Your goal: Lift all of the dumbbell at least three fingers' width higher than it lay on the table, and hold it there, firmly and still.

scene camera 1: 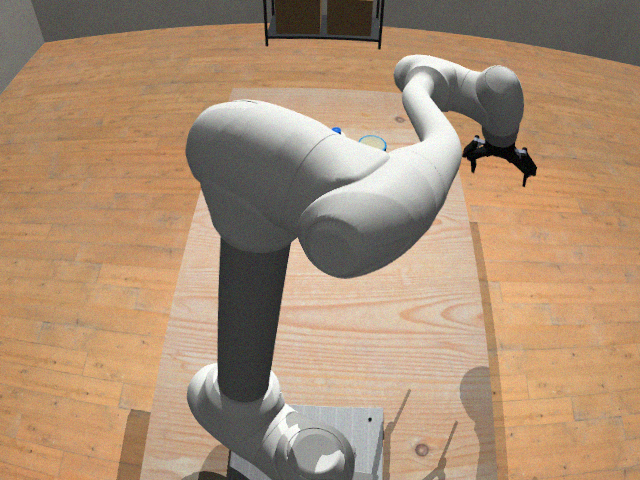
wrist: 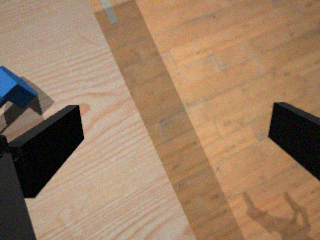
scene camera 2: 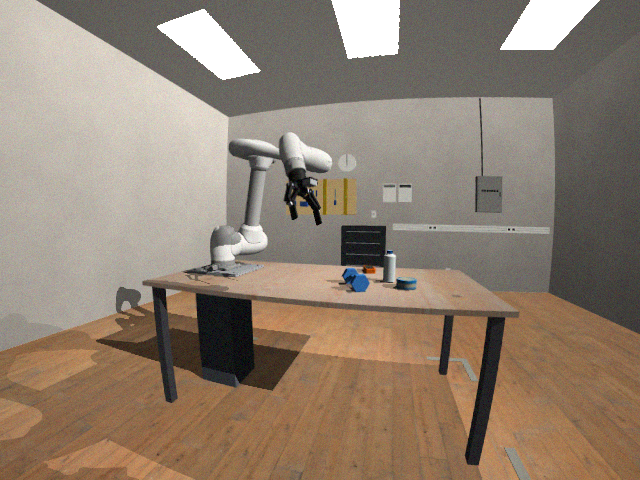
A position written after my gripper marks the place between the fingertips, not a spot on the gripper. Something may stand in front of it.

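Observation:
Through scene camera 1 I see my gripper point(scene camera 1: 499, 175). Scene camera 2 shows me my gripper point(scene camera 2: 307, 221) as well, and in the wrist view I find my gripper point(wrist: 175, 121).

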